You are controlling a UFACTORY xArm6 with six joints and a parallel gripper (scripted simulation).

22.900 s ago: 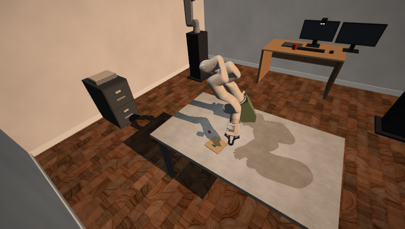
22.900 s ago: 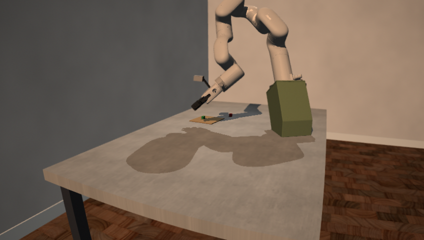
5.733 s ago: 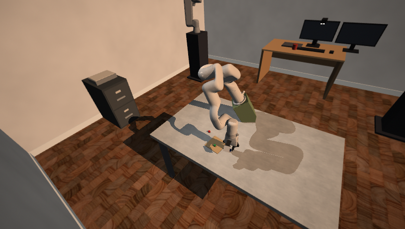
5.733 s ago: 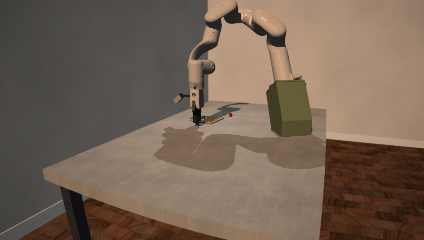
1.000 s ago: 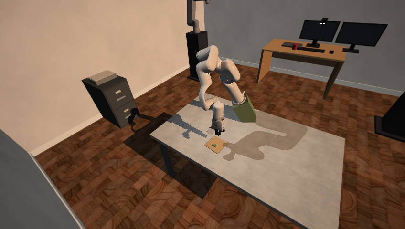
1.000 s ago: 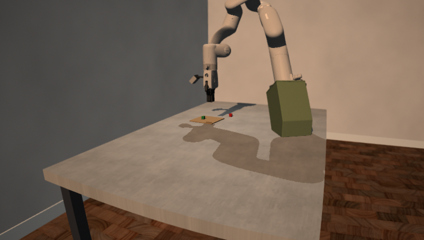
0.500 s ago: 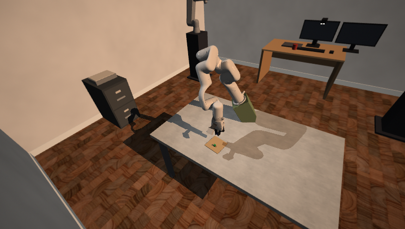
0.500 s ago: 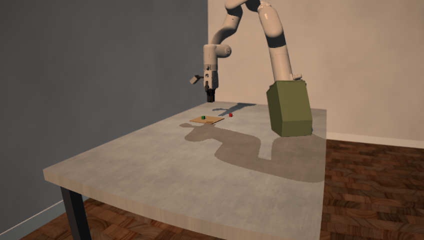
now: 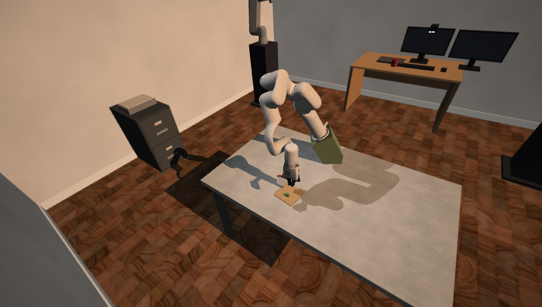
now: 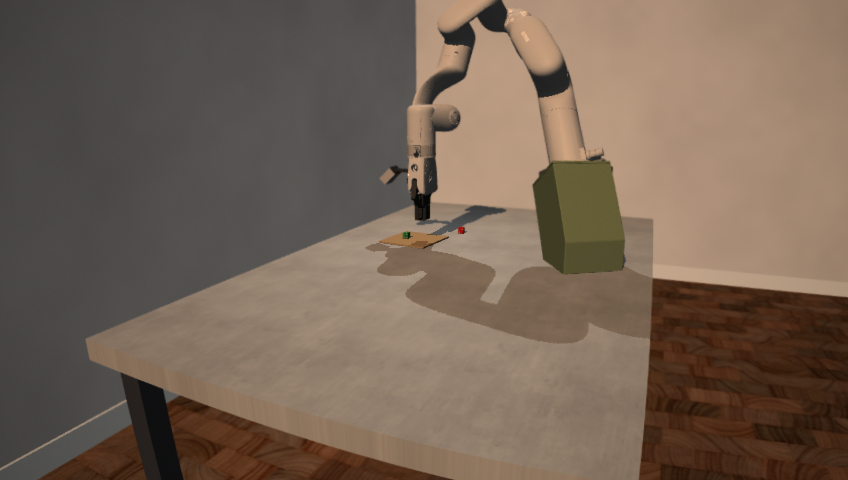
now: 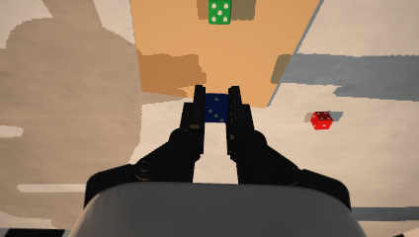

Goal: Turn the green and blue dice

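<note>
My gripper is now 20 mm short of the tan mat and 80 mm above it. From my hand the other things lie so: blue die (10 mm below); then green die (50 mm ahead, 70 mm below); then red die (60 mm behind, 130 mm to the right, 70 mm below).
</note>
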